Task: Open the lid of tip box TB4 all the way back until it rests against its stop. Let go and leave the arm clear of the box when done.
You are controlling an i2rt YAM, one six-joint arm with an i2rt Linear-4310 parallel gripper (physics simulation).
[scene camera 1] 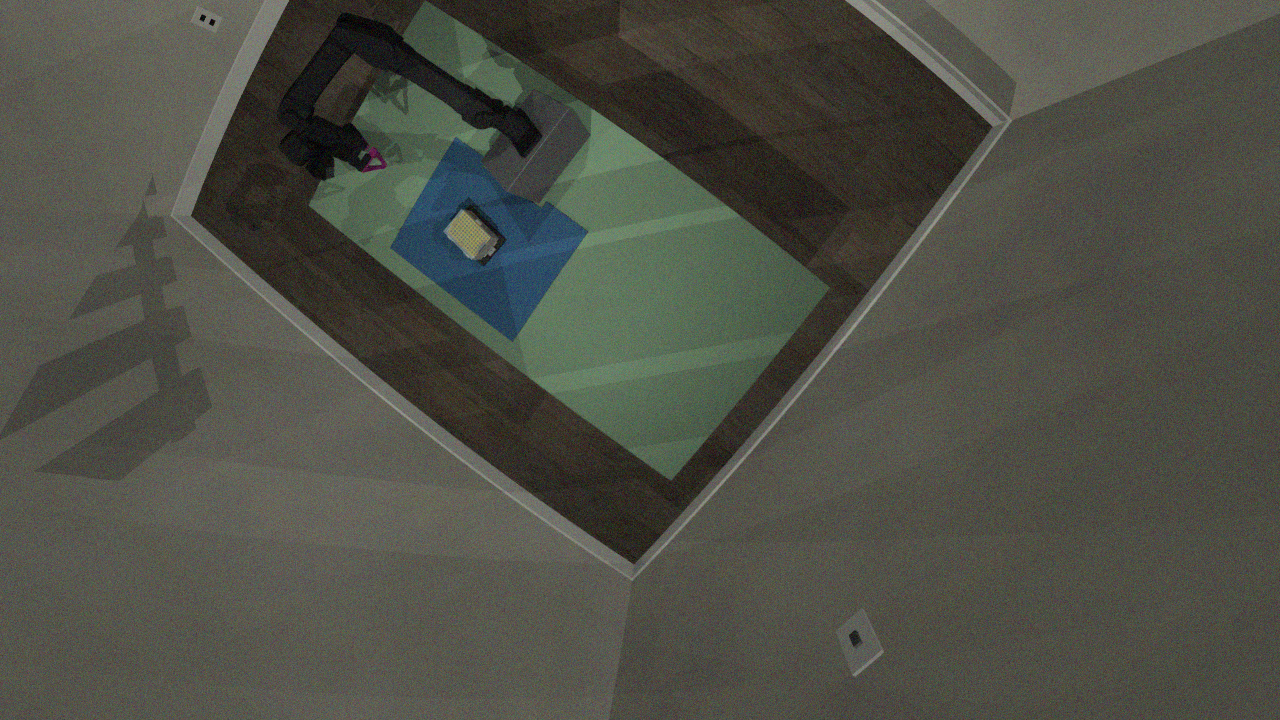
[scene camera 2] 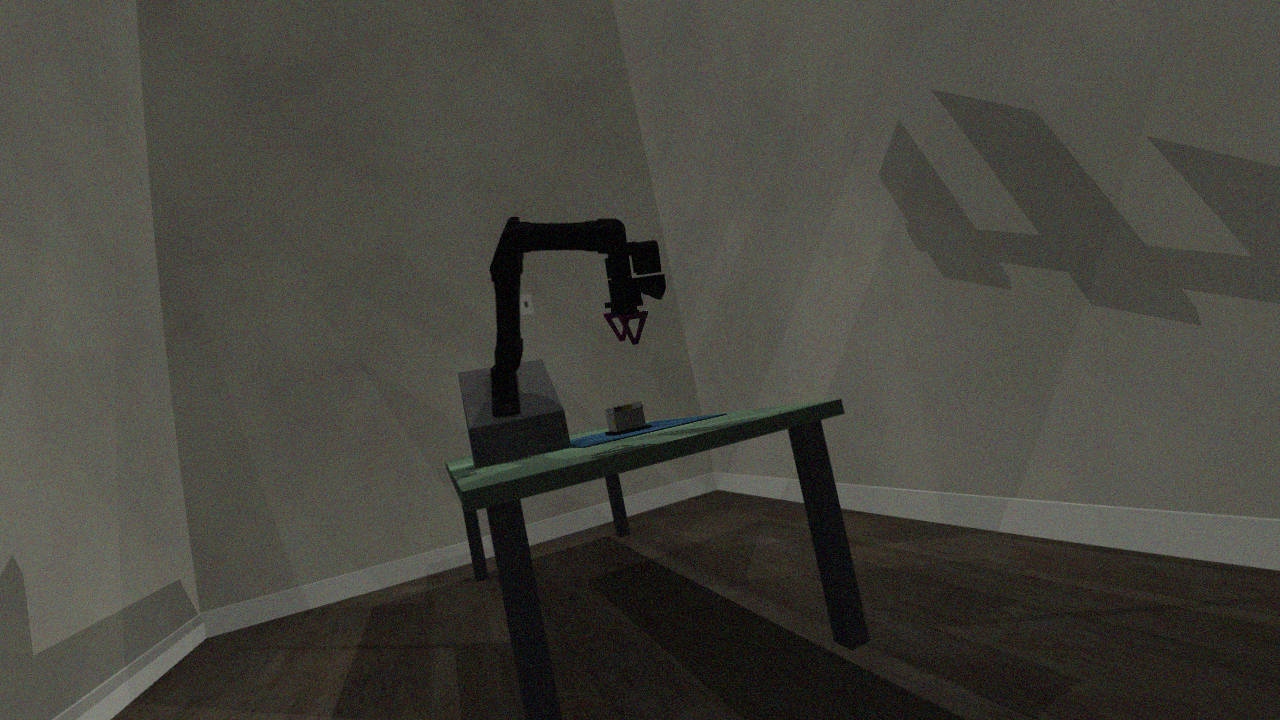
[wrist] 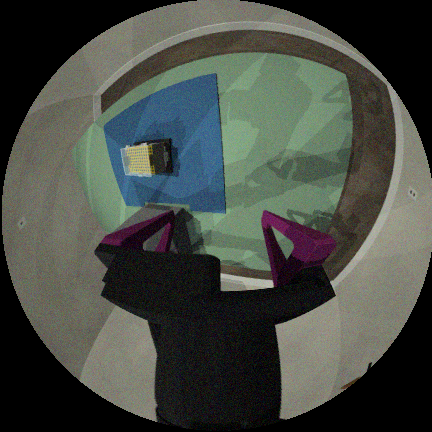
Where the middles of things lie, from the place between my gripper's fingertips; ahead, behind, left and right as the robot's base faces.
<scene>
My gripper is now 2 cm short of the tip box lid [scene camera 1: 463, 230], 28 cm to the right of it and 15 cm above it.
</scene>
